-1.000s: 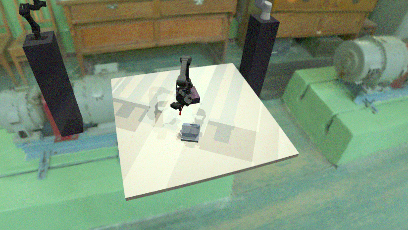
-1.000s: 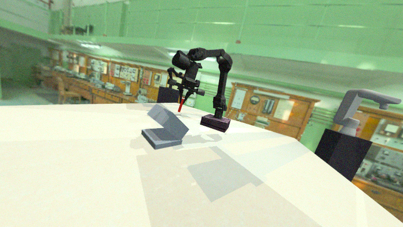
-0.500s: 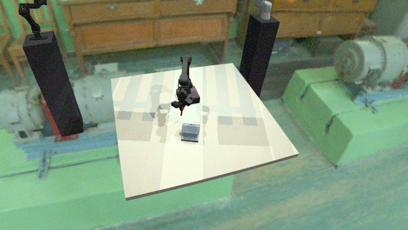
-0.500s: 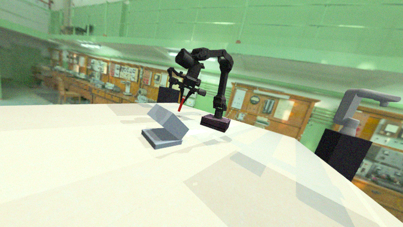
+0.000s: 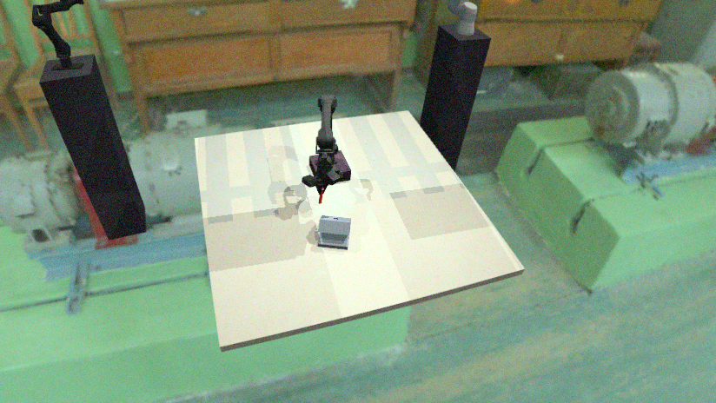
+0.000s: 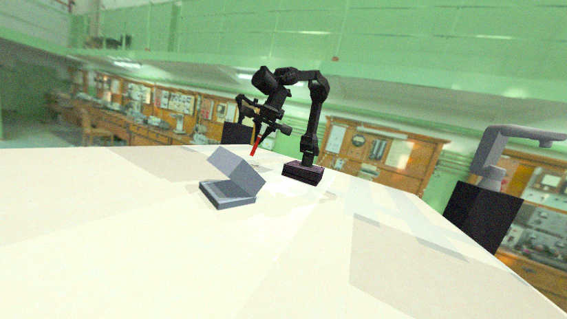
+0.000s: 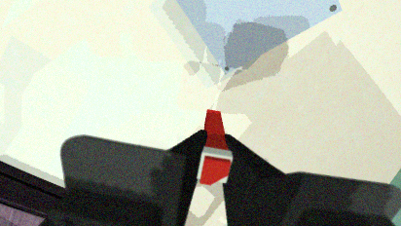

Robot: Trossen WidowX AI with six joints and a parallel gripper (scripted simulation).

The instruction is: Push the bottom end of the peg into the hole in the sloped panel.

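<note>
The grey sloped panel lies 130 mm ahead of my gripper tip, 70 mm below it and 20 mm to the left of it. Round my gripper tip: red peg 10 mm above.
</note>
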